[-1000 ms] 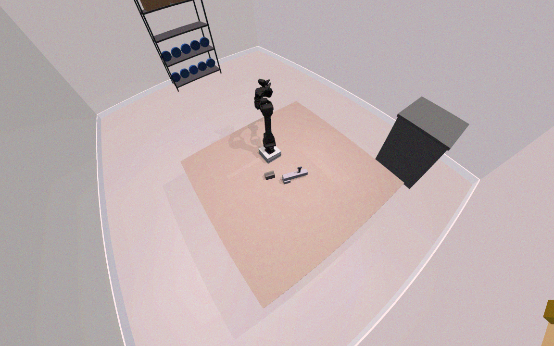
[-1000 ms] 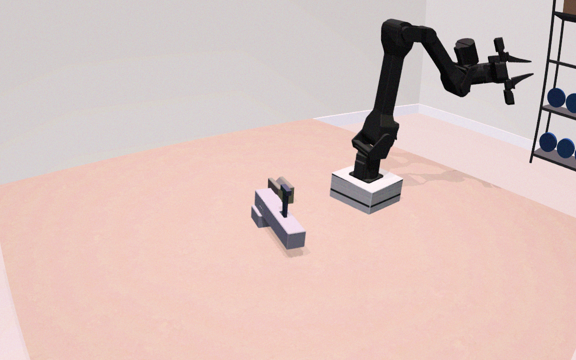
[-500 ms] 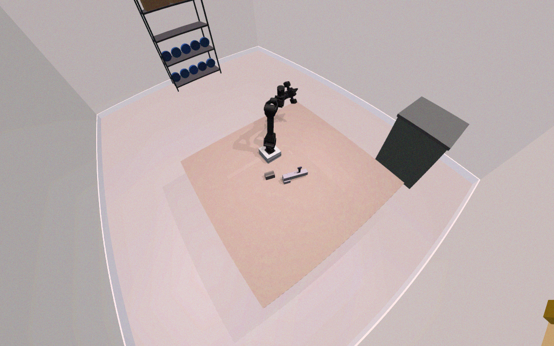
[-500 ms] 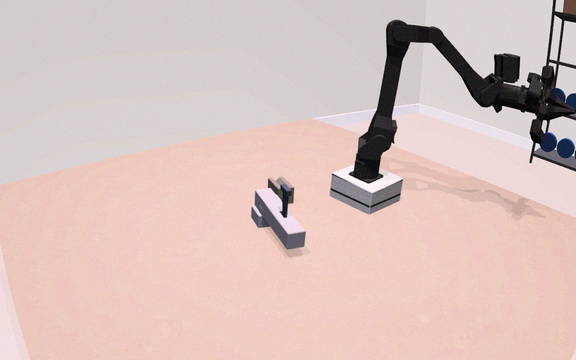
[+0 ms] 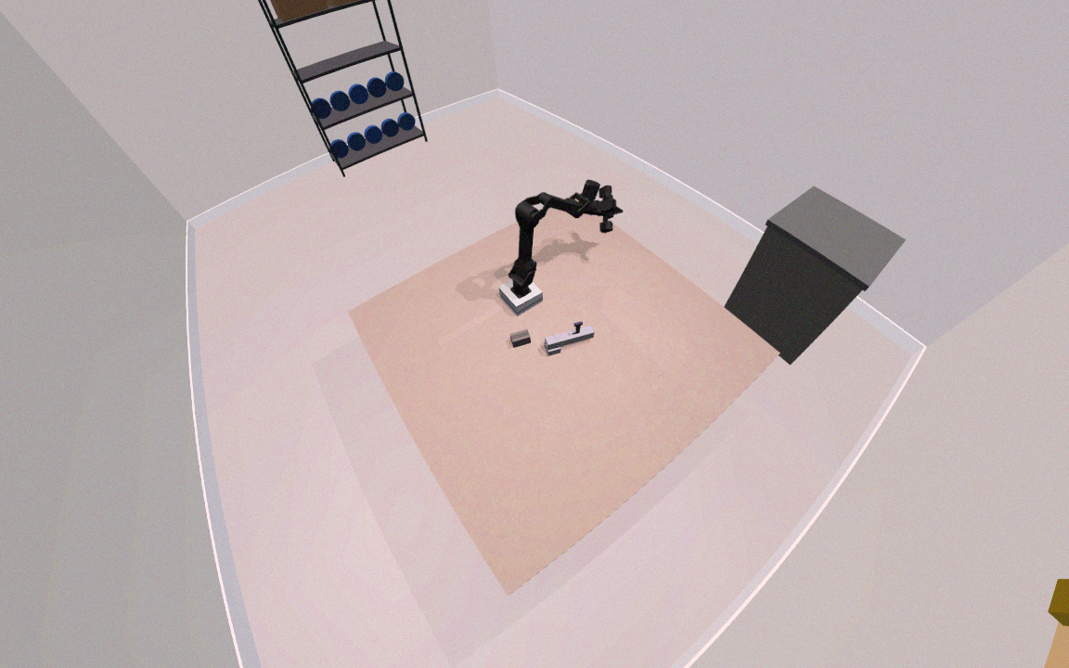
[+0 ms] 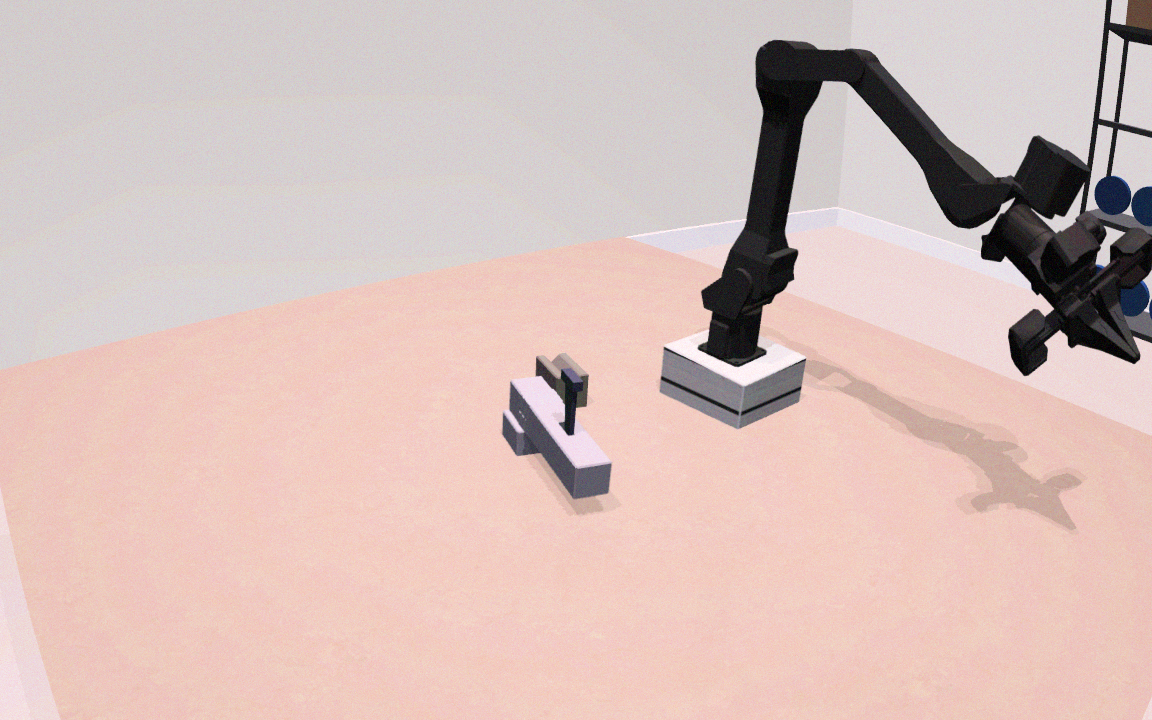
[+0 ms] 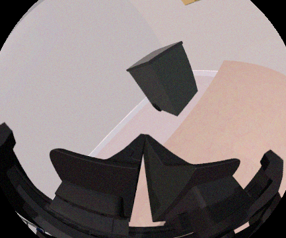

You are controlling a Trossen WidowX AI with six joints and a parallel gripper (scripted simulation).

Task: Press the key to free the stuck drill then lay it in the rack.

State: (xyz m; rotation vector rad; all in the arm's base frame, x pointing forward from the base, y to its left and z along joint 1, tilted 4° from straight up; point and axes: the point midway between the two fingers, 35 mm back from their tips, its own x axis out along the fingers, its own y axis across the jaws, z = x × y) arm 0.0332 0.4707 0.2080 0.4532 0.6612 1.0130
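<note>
Now: the dark key 470 mm to the right of my gripper tip, 250 mm ahead of it and 150 mm below it. From my gripper tip the other things lie so: drill 530 mm to the right, 230 mm ahead, 190 mm below; then dark rack 640 mm to the right, 220 mm below, 110 mm ahead.
</note>
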